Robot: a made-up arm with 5 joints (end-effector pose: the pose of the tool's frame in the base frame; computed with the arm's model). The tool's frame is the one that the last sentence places. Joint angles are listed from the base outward.
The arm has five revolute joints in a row. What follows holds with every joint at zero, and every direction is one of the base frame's. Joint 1 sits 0.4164 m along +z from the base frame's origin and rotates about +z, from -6.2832 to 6.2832 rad. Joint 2 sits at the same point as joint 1 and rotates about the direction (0, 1, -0.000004), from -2.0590 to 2.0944 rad. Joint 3 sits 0.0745 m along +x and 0.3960 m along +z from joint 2 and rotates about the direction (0, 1, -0.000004), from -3.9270 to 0.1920 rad. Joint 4 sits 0.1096 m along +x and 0.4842 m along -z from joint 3 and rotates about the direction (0, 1, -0.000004), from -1.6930 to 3.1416 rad. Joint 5 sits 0.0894 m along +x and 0.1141 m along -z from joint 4 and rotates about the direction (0, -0.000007, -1), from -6.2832 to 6.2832 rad. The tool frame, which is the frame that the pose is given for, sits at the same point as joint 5; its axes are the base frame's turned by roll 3.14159, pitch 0.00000 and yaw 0.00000 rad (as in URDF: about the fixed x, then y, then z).
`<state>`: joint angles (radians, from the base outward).
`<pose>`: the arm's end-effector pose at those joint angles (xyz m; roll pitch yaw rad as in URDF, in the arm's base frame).
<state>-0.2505 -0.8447 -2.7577 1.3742 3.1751</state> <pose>-0.5081 0.1300 1.2605 0.0434 0.9127 -0.1957</pose>
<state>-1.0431 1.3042 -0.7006 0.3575 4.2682</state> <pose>0.0880 -0.1509 -0.1506 -2.2292 -0.3600 0.7938</pose>
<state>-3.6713 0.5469 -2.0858 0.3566 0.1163</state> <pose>-0.7736 0.4530 0.8495 -2.8653 -1.1661 2.3127</pose>
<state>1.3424 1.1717 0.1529 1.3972 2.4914</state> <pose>-0.0401 -0.1726 0.3451 0.2639 -0.3304 0.6480</pose>
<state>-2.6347 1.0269 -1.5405 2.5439 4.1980</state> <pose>-0.4973 -0.2762 0.1602 -1.0539 -0.4567 -1.3095</pose>
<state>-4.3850 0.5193 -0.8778 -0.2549 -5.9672</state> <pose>-0.2163 0.6368 0.2664 -2.9262 -0.5790 1.5178</pose>
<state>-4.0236 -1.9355 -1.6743 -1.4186 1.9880</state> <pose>0.5044 -0.6126 0.6070 1.9143 -0.3954 0.5519</pose>
